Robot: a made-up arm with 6 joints.
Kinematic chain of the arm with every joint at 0, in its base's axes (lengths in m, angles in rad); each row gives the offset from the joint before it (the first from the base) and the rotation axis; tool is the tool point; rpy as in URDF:
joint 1: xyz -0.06 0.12 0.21 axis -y
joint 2: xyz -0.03 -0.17 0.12 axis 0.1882 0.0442 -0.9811
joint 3: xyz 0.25 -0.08 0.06 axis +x
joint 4: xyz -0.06 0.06 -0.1 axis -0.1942 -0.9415 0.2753
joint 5: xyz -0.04 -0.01 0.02 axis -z
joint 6: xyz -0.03 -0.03 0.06 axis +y
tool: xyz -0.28 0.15 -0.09 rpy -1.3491 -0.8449 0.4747
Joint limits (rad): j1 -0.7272..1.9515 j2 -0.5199..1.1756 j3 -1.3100..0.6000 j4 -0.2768..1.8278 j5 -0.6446..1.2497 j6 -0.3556..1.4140
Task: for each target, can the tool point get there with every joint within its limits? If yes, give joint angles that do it. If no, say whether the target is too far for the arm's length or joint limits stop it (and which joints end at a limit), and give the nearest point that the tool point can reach.
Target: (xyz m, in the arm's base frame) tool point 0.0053 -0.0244 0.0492
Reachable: yes | joints 0.6441 -0.1932 -0.9728 0.1501 0.7751 0.1705
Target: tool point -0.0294 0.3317 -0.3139
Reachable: no: joint limits stop it (at a limit: joint 1, joint 2, joint 4, joint 6) | nearest point -0.0070 0.1766 -0.0866 | short by 0.276 m
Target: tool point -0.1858 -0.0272 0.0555
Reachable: yes | joints 0.4716 -0.2602 -0.6293 0.9424 0.7470 0.9684
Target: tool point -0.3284 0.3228 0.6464
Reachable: no: joint limits stop it (at a limit: joint 2, joint 4, joint 5) | nearest point -0.2974 0.2455 0.5960 | short by 0.097 m
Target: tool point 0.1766 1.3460 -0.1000
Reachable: no: too far | nearest point 0.0245 0.3530 0.1584 | short by 1.037 m
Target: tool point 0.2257 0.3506 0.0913
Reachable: no: joint limits stop it (at a limit: joint 1, joint 3, joint 4, joint 6) | nearest point 0.1796 0.2811 0.1209 | short by 0.088 m
